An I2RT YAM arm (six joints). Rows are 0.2 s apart.
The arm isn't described. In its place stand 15 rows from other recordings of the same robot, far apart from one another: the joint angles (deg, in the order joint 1, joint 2, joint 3, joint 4, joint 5, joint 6), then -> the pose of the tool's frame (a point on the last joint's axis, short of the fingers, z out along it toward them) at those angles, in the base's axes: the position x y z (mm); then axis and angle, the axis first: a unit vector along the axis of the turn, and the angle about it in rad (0 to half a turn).
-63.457, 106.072, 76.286, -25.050, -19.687, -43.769 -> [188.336 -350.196 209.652 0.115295 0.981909 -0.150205 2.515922]
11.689, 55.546, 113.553, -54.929, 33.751, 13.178 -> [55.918 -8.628 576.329 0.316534 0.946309 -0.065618 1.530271]
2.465, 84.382, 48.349, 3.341, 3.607, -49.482 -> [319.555 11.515 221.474 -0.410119 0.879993 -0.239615 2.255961]
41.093, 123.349, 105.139, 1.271, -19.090, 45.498 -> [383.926 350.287 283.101 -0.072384 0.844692 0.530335 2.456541]
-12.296, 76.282, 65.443, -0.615, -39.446, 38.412 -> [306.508 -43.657 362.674 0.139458 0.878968 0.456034 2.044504]
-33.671, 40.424, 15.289, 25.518, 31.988, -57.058 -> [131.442 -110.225 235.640 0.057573 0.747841 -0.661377 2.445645]
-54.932, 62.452, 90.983, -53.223, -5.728, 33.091 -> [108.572 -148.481 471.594 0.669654 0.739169 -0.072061 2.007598]
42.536, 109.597, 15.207, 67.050, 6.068, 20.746 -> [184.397 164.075 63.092 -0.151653 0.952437 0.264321 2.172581]
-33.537, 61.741, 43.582, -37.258, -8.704, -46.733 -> [176.750 -110.689 236.797 -0.137015 0.980480 -0.141016 2.587967]
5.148, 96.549, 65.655, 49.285, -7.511, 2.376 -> [392.856 40.066 335.952 -0.113317 0.981558 0.153955 1.270180]
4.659, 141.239, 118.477, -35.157, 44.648, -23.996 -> [528.033 17.931 155.161 -0.120523 0.903940 -0.410326 2.757911]
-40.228, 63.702, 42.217, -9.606, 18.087, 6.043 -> [180.172 -166.884 260.587 0.451530 0.839579 -0.302039 2.266004]
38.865, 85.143, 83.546, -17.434, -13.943, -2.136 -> [264.677 224.318 394.306 -0.407413 0.854833 0.321366 2.057925]
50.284, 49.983, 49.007, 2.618, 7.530, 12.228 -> [134.884 155.076 374.636 -0.235981 0.871326 0.430237 1.764292]
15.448, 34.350, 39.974, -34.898, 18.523, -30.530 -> [132.146 24.785 293.493 -0.293091 0.927751 -0.231032 2.148599]
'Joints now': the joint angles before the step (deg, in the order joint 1, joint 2, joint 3, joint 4, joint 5, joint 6). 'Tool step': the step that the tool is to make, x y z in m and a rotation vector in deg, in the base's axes. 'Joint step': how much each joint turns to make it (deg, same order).
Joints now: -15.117 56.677 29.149 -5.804 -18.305 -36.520
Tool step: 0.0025 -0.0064 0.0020 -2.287 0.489 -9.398
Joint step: -0.001 0.527 0.524 0.896 9.162 3.230
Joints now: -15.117 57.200 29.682 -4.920 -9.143 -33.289
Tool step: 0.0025 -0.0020 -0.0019 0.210 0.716 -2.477
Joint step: -0.001 1.094 0.250 0.291 2.075 1.365
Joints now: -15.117 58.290 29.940 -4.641 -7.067 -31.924
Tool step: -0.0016 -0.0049 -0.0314 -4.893 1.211 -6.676
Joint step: 0.008 3.275 -6.107 9.458 8.350 -0.593
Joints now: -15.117 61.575 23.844 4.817 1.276 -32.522
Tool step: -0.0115 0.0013 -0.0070 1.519 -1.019 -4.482
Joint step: 0.005 -2.809 -3.122 0.719 2.841 3.886
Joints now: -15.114 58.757 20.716 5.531 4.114 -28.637
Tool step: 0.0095 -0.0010 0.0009 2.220 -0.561 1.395
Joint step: 0.005 3.051 1.579 1.374 -2.403 1.183
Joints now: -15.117 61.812 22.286 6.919 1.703 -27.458
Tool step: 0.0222 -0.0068 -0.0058 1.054 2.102 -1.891
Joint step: 0.011 8.369 3.803 2.202 1.319 1.449
